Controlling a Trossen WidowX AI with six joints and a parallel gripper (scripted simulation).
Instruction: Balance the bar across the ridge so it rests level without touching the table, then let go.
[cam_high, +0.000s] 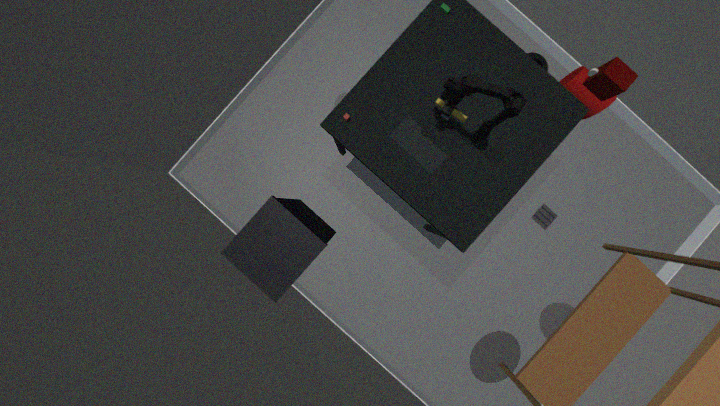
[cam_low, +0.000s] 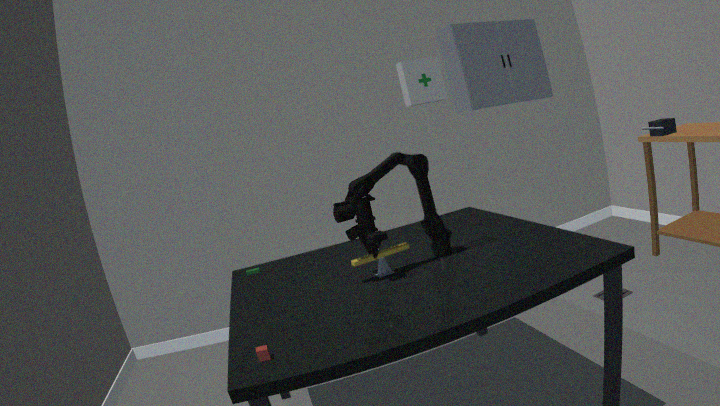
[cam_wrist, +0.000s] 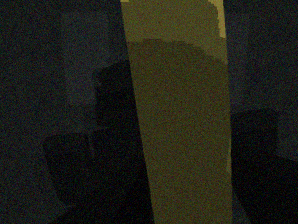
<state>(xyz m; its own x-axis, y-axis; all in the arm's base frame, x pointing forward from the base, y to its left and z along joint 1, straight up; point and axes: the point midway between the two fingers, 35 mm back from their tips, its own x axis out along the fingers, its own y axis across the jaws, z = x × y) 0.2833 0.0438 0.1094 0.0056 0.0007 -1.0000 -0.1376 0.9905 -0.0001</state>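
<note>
The yellow bar is 3 cm behind my gripper tip. Round my gripper tip: flat green marker 54 cm to the right, 46 cm ahead, 7 cm below; red block 46 cm to the left, 46 cm ahead, 6 cm below.
</note>
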